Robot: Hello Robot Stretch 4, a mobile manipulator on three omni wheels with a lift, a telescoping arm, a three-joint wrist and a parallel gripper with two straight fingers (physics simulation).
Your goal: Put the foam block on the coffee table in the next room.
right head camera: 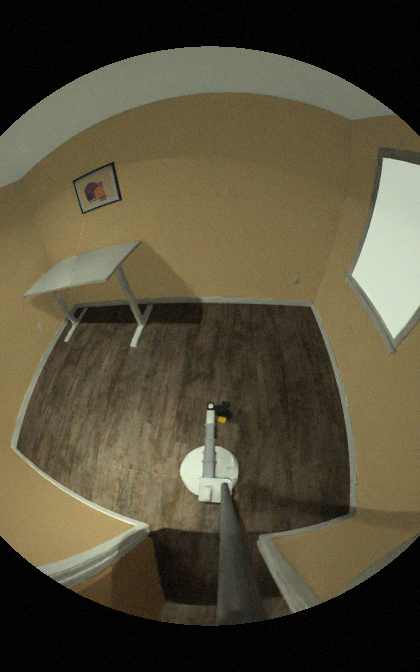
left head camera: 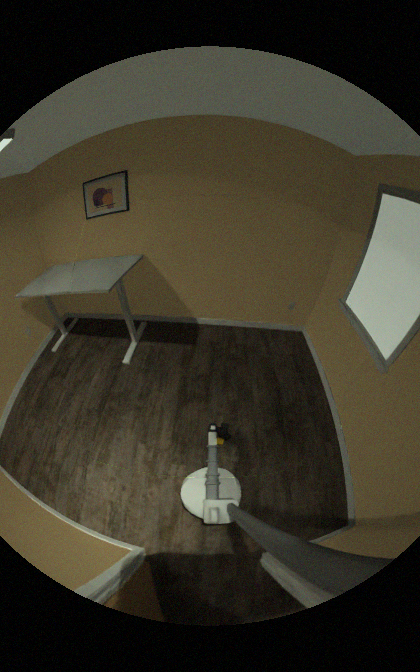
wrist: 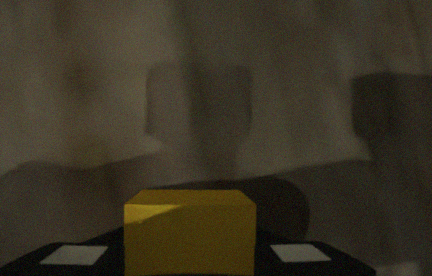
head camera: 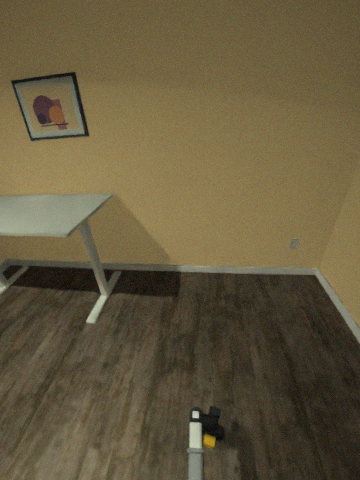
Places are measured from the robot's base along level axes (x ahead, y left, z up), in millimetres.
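Pixels of known places: gripper, between the fingertips: (wrist: 191,241) (head camera: 210,435).
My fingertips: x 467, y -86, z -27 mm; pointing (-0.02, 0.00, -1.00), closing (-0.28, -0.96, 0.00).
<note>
Behind a point stands the place of what it marks.
The foam block (head camera: 209,441) {x 428, y -76, z 18 mm} (left head camera: 220,441) (right head camera: 222,420) (wrist: 190,240) {x 483, y -90, z 18 mm} is a small yellow box. It sits low at the floor, right of the arm's end in the head views; whether it touches the floor cannot be told. My gripper (head camera: 210,435) {x 467, y -86, z -27 mm} (left head camera: 221,438) (right head camera: 222,416) (wrist: 191,241) {x 467, y -86, z -27 mm} points down over it. In the wrist view, a black finger lies against each side of the block, and the gripper is shut on it. The block hides the inner finger faces. The coffee table does not show in any view.
A tall white desk (head camera: 45,215) {x 1440, y 1142, z 923 mm} (left head camera: 90,276) (right head camera: 82,265) stands at the far left by the wall. A window (left head camera: 387,270) (right head camera: 390,240) is on the right wall. Behind my base (left head camera: 192,492) (right head camera: 190,470), a doorway opens between white-trimmed wall ends.
</note>
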